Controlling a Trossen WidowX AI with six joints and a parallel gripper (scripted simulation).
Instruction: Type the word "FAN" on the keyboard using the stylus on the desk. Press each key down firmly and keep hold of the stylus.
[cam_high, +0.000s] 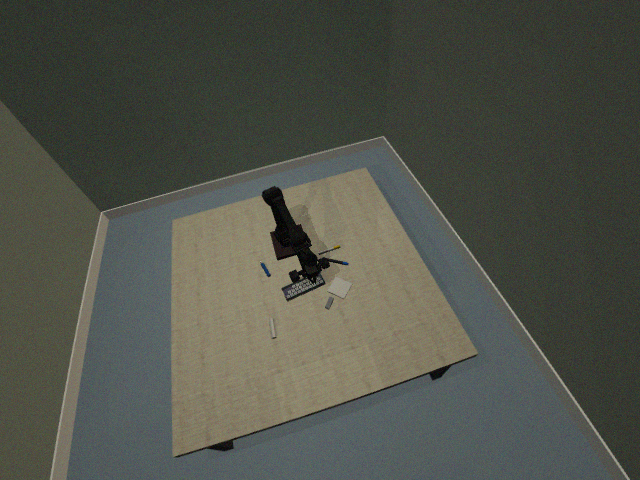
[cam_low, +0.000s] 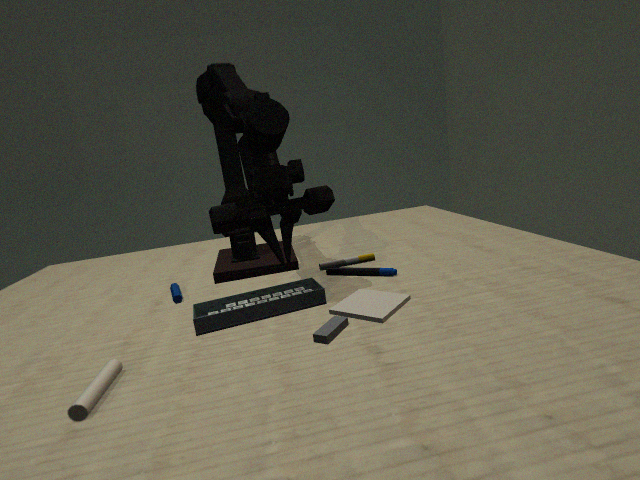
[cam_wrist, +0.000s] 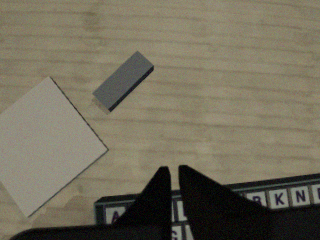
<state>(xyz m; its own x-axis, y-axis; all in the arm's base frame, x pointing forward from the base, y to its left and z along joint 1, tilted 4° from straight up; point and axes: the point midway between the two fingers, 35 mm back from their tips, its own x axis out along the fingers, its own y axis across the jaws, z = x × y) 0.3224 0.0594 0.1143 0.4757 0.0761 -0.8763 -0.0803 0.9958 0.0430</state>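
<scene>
Right now the blue stylus is 260 mm behind my gripper tip, 210 mm to the right of it and 80 mm below it. From my gripper tip the other things lie so: grey block: 80 mm ahead, 40 mm to the left, 80 mm below; white pad: 20 mm ahead, 120 mm to the left, 80 mm below; blue-capped marker: 120 mm behind, 170 mm to the left, 80 mm below.
</scene>
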